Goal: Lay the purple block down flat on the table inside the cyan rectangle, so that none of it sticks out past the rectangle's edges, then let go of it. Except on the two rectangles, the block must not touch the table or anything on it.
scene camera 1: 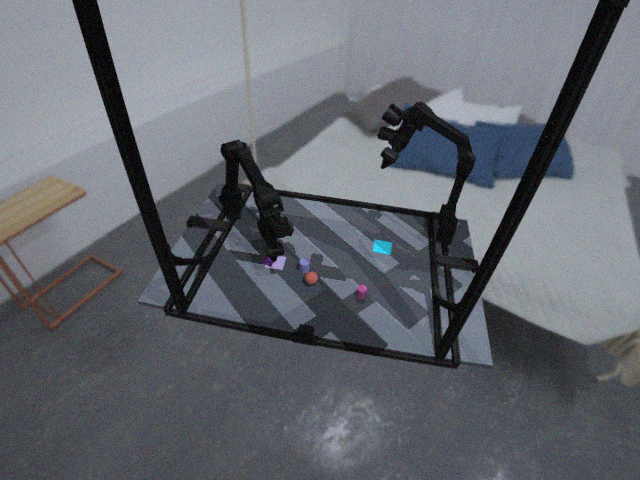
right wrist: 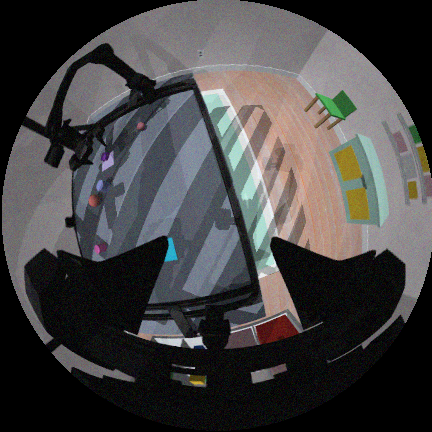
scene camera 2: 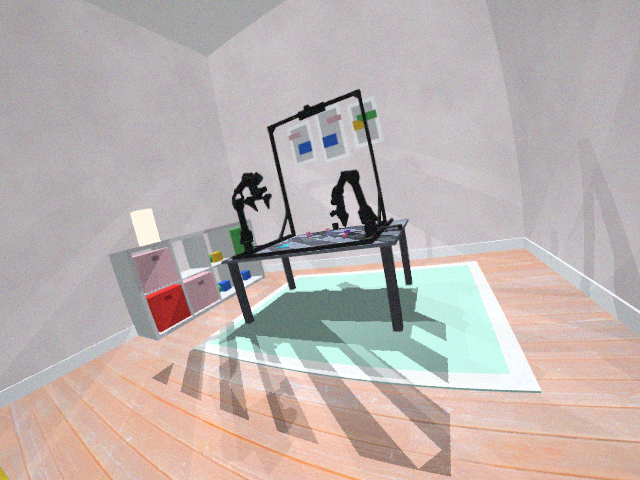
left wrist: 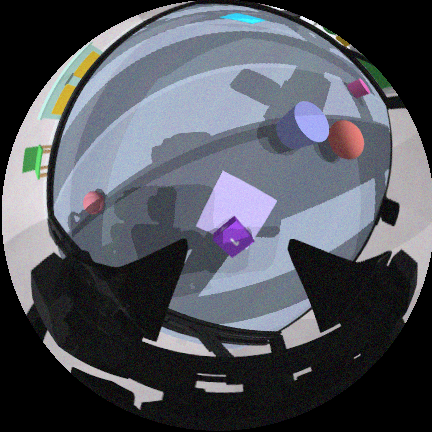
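Seen in the pictures: left gripper, fingertip midpoint: (right wrist: 98, 154) (scene camera 2: 344, 226) (left wrist: 239, 244); right gripper, fingertip midpoint: (scene camera 1: 385, 163) (right wrist: 220, 241) (scene camera 2: 263, 210); left arm's base at its link origin: (scene camera 1: 232, 212) (right wrist: 150, 95) (scene camera 2: 371, 232); right arm's base at its link origin: (scene camera 1: 444, 238) (right wrist: 214, 311) (scene camera 2: 249, 250).
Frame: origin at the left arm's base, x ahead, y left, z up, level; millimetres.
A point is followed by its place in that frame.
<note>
The purple block (scene camera 1: 267, 261) @[x 73, y -340, z 0 mm] (left wrist: 233, 237) @[x 84, y -331, z 0 mm] (right wrist: 105, 156) @[x 97, y -326, z -3 mm] is at one corner of the lavender rectangle (scene camera 1: 279, 262) @[x 119, y -343, z -18 mm] (left wrist: 235, 200) @[x 120, y -335, z -18 mm] and seems to reach past its edge in the left wrist view; its exact pose is hard to tell. The cyan rectangle (scene camera 1: 382, 246) @[x 547, y -387, z -18 mm] (left wrist: 242, 18) (right wrist: 171, 251) @[x 568, y -374, z -18 mm] lies bare, far from the block. My left gripper (scene camera 1: 275, 256) @[x 93, y -333, z 30 mm] (left wrist: 239, 244) @[x 93, y -333, z 30 mm] is open and empty, over the block, which shows between its fingertips in the left wrist view. My right gripper (right wrist: 220, 241) @[x 605, y -209, z 264 mm] (scene camera 2: 261, 207) @[x 605, y -209, z 264 mm] is open and empty, high above the table at the cyan rectangle's side.
A blue-violet cylinder (scene camera 1: 304, 265) @[x 194, y -421, z 20 mm] (left wrist: 300, 125) @[x 192, y -389, z 22 mm] stands near the lavender rectangle, with an orange-red ball (scene camera 1: 310, 278) @[x 192, y -491, z 23 mm] (left wrist: 346, 140) @[x 194, y -457, z 20 mm] close to it. A magenta cylinder (scene camera 1: 361, 291) @[x 342, y -603, z 21 mm] (left wrist: 358, 88) stands farther off. A pink ball (left wrist: 93, 202) @[x 135, y -153, z 6 mm] (right wrist: 141, 126) @[x 150, y -139, z 3 mm] lies on the block's other side. Black frame bars edge the table.
</note>
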